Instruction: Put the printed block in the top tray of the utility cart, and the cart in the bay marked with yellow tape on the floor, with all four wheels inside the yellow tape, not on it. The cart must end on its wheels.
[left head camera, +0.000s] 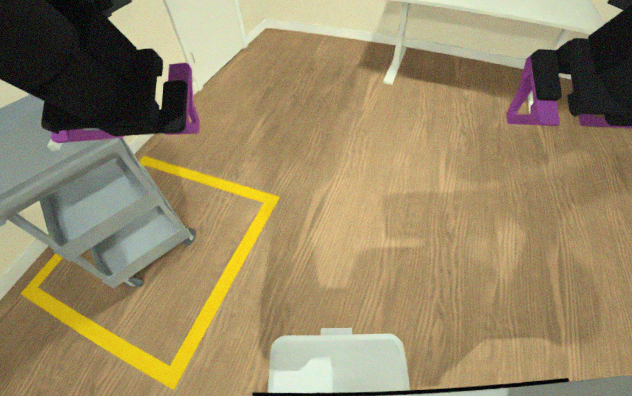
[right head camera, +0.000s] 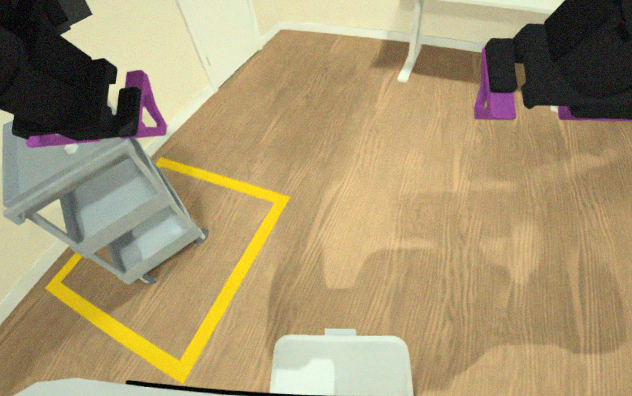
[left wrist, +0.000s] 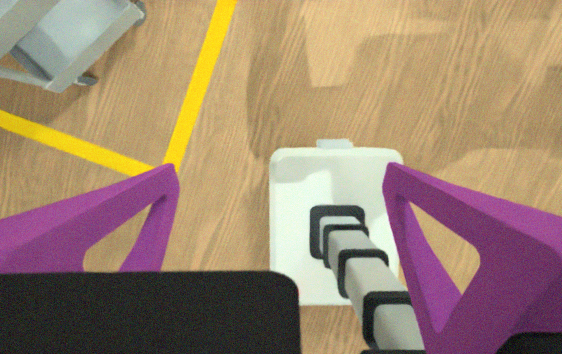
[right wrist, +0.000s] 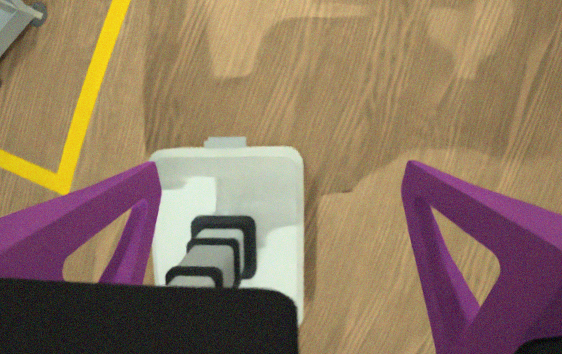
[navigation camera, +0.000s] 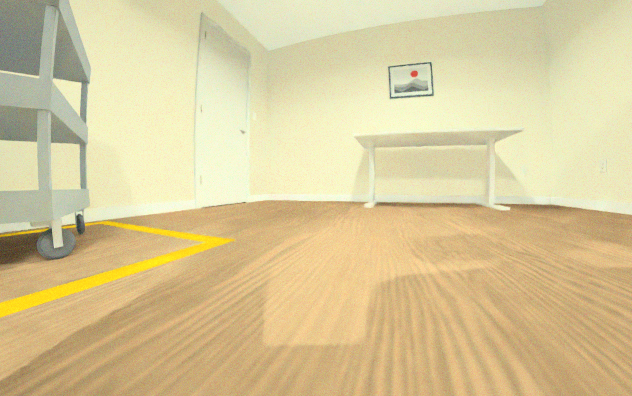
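The grey utility cart (left head camera: 112, 226) (right head camera: 125, 220) (left wrist: 95, 51) (navigation camera: 22, 91) stands upright. Its two visible wheels in the head views are on the floor inside the yellow tape (left head camera: 225, 280) (right head camera: 234, 285) (left wrist: 200, 85) (right wrist: 90, 95) (navigation camera: 110, 274); its far wheels are hidden there. The small white printed block (left head camera: 55, 145) (right head camera: 71, 148) lies in the top tray, partly covered by the left gripper in the left head view. My left gripper (left head camera: 125, 132) (right head camera: 97, 136) (left wrist: 280, 175) is open and empty, overlapping the cart's top in the picture. My right gripper (left head camera: 570, 121) (right head camera: 540, 117) (right wrist: 281, 175) is open and empty.
A white table (left head camera: 500, 11) (navigation camera: 435, 138) stands by the far wall. A white door (left head camera: 212, 35) (right head camera: 225, 40) (navigation camera: 222, 120) is behind the bay, left of the table. My white base (left head camera: 365, 350) (right head camera: 370, 350) (left wrist: 295, 200) is at the bottom, right of the tape.
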